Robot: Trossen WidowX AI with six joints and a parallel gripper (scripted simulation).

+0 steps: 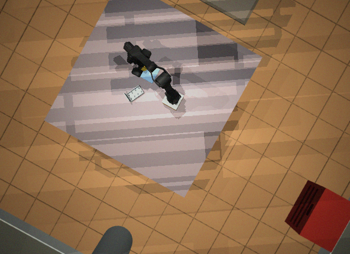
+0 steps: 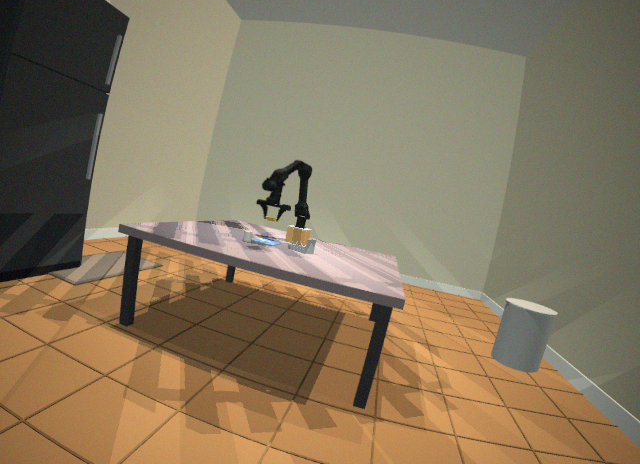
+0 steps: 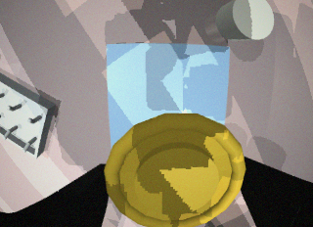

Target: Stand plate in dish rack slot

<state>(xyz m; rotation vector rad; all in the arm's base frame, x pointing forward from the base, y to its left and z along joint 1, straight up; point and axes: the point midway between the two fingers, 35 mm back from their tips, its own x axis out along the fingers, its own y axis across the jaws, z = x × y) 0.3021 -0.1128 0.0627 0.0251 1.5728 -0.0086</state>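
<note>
My gripper tip is 10 mm short of the grey dish rack, 200 mm to the right of it and 100 mm above it. Round my gripper tip: yellow plate: 10 mm above.
</note>
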